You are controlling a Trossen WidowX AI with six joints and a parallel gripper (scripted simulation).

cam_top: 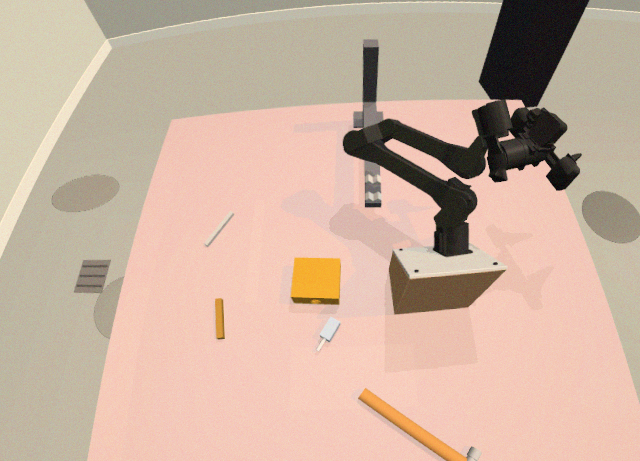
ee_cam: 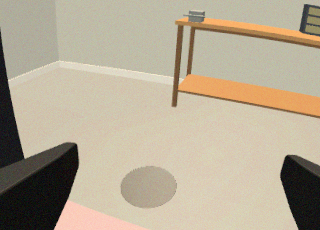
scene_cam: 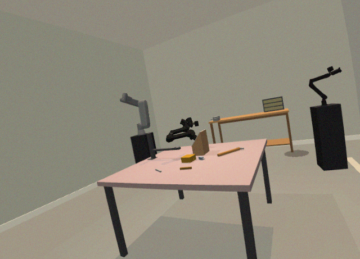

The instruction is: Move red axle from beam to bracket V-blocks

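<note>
My gripper tip is 58 cm short of the blue-grey block, 29 cm above it and 23 cm to the right of it. The rest, counted from my gripper tip: yellow beam (58 cm ahead, 27 cm below, 9 cm to the left); then orange bar (83 cm ahead, 29 cm below, 14 cm to the left).
</note>
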